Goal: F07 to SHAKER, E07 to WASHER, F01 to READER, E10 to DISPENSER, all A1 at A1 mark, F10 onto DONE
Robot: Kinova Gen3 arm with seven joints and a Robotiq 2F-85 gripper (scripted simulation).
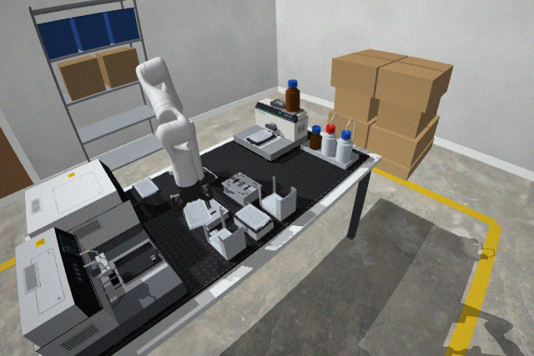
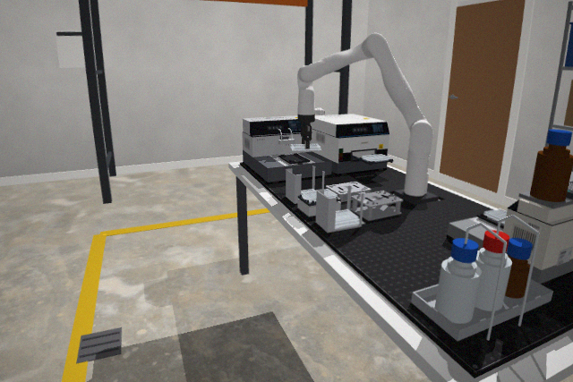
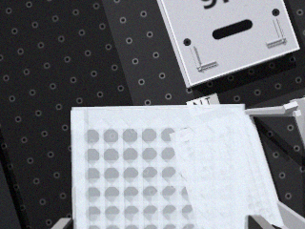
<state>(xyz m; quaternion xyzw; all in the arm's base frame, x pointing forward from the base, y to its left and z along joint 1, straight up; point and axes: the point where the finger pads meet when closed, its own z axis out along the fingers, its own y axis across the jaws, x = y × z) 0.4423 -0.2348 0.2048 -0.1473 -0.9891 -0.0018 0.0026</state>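
My hand is 6 cm past the washer stage, 25 cm to the left of it and 13 cm above it. Round my hand: dispenser deck (41 cm behind, 72 cm to the left, 19 cm below); brown bottle (30 cm behind, 88 cm to the left, 7 cm above); dispenser stage (41 cm behind, 71 cm to the left, 15 cm below).
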